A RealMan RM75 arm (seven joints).
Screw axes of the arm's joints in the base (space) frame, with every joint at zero. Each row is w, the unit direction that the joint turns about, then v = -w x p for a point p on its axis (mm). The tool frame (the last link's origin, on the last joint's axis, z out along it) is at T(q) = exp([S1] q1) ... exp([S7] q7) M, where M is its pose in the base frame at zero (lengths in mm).
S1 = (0, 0, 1, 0, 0, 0)
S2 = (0, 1, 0, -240.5, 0, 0)
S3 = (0, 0, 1, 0, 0, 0)
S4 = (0, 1, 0, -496.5, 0, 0)
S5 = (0, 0, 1, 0, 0, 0)
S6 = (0, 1, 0, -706.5, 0, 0)
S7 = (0, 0, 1, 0, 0, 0)
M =
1 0 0 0
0 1 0 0
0 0 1 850.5
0 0 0 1
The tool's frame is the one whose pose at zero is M.
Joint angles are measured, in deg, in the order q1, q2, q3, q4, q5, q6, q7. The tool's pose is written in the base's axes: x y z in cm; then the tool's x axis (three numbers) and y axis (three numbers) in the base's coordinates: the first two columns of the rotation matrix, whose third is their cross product. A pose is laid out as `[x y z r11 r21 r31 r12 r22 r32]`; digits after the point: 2 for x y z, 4 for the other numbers.
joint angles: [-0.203 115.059 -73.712 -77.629 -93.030 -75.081 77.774]
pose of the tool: [25.93 26.82 4.67 0.9427 -0.0413 -0.3311 -0.2004 -0.8636 -0.4626]
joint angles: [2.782 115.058 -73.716 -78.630 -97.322 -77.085 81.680]
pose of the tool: [24.91 27.60 4.28 0.9545 -0.0503 -0.2938 -0.1746 -0.8933 -0.4142]
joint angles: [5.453 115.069 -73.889 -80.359 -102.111 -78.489 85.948]
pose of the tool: [23.96 28.37 4.06 0.9687 -0.0610 -0.2407 -0.1520 -0.9123 -0.3803]
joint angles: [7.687 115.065 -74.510 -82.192 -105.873 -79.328 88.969]
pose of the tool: [22.93 29.05 3.88 0.9804 -0.0521 -0.1901 -0.1192 -0.9250 -0.3609]
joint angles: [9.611 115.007 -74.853 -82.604 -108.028 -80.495 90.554]
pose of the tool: [22.25 29.49 3.66 0.9861 -0.0438 -0.1602 -0.0963 -0.9367 -0.3367]
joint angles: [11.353 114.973 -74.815 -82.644 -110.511 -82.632 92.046]
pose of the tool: [21.93 29.65 3.44 0.9911 -0.0461 -0.1249 -0.0822 -0.9501 -0.3009]
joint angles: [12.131 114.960 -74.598 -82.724 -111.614 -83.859 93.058]
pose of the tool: [21.80 29.69 3.42 0.9924 -0.0533 -0.1108 -0.0829 -0.9554 -0.2835]
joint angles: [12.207 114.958 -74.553 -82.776 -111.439 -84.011 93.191]
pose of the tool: [21.71 29.69 3.45 0.9920 -0.0530 -0.1143 -0.0836 -0.9559 -0.2815]
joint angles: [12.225 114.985 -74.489 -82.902 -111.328 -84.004 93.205]
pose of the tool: [21.63 29.72 3.48 0.9919 -0.0509 -0.1167 -0.0824 -0.9555 -0.2833]
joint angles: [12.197 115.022 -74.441 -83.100 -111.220 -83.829 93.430]
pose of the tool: [21.54 29.77 3.54 0.9914 -0.0519 -0.1201 -0.0848 -0.9540 -0.2877]
